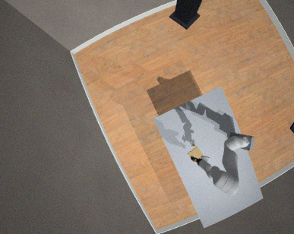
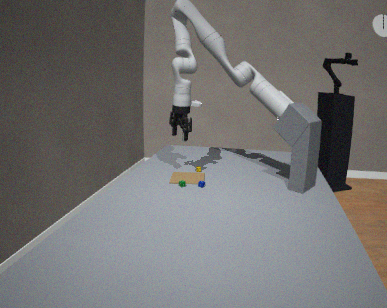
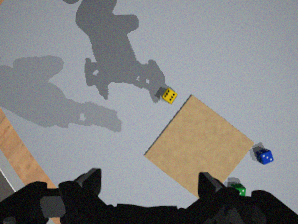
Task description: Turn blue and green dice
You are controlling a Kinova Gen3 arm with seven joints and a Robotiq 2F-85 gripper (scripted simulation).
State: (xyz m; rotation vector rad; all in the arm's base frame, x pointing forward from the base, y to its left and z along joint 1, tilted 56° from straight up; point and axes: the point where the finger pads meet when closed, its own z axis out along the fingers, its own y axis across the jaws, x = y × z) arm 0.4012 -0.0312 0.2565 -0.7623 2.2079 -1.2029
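Now: the tan mat 16 cm below my hand, 6 cm to the left of it and 3 cm behind it. The rest, counted from my hand: blue die (17 cm to the left, 16 cm below, 6 cm behind); then green die (16 cm to the left, 16 cm below, 1 cm ahead); then yellow die (16 cm below, 9 cm behind, 2 cm to the right).
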